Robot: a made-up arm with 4 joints.
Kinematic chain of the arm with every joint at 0, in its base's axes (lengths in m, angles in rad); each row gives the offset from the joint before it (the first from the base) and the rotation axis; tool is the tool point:
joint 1: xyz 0 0 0.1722 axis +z
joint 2: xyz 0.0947 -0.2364 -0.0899 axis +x
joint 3: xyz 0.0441 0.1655 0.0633 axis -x
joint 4: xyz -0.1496 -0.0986 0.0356 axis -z
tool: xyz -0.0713 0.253 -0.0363
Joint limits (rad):
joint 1: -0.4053..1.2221
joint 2: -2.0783..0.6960
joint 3: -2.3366..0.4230
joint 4: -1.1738..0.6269
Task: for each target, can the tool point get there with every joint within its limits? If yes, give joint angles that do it. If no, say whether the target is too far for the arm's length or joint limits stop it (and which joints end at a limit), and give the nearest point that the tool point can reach.
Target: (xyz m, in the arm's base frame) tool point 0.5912 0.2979 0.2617
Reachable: no: joint limits stop it (at a limit: joint 1, joint 2, joint 3, joint 4) | nearest point 0.3066 -0.0265 0.2538 | short by 0.432 m
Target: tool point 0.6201 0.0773 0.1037
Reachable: no: joint limits stop it (at a limit: joint 1, joint 2, joint 3, joint 4) | nearest point 0.3066 -0.0265 0.2538 | short by 0.363 m
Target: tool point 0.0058 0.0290 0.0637
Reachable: yes | joints 0.7769 -1.1249 -1.8223 0.4091
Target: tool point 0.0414 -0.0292 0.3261
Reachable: yes | joints 0.4156 0.1468 -1.1881 0.4155
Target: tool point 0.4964 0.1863 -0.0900
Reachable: no: joint limits stop it (at a limit: joint 1, joint 2, joint 3, joint 4) | nearest point 0.3851 -0.0550 -0.1810 | short by 0.281 m
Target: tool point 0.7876 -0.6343 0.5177
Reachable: no: too far | nearest point 0.2393 -0.1927 0.2875 | short by 0.741 m
